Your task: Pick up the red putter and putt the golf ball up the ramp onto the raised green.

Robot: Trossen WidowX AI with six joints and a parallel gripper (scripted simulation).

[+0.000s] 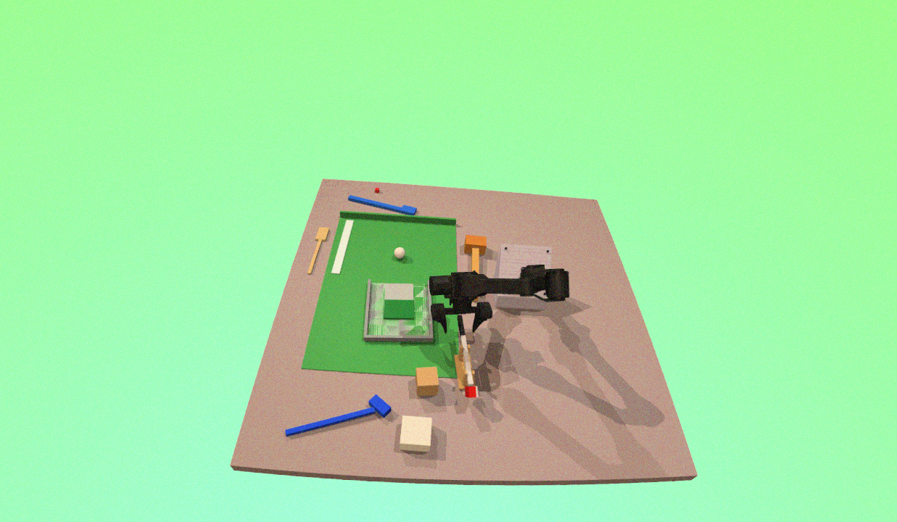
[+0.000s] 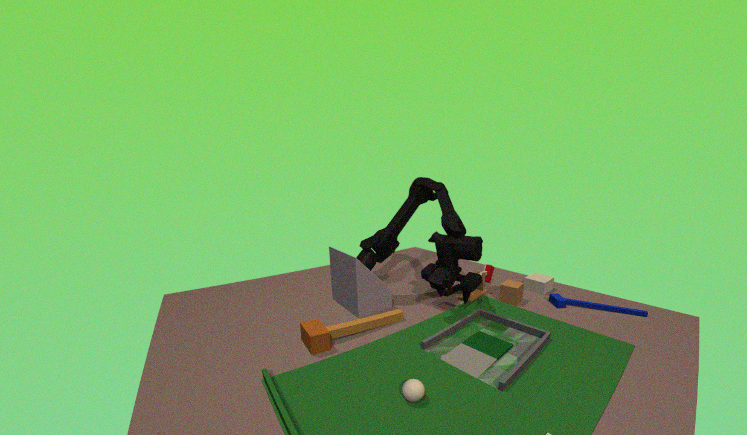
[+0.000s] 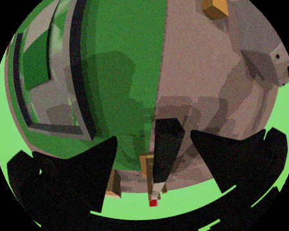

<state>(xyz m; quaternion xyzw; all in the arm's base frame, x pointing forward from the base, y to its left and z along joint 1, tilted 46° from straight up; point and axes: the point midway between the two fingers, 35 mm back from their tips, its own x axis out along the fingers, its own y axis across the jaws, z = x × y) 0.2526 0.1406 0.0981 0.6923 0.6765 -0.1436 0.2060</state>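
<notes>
My gripper tip is 110 mm to the right of the red putter, 30 mm below it and 10 mm past it. Also, from my gripper tip: white golf ball (370 mm to the right, 200 mm ahead, 10 mm below); white strip (420 mm to the right, 420 mm ahead, 30 mm below); blue putter (350 mm ahead, 290 mm to the left, 20 mm below).
</notes>
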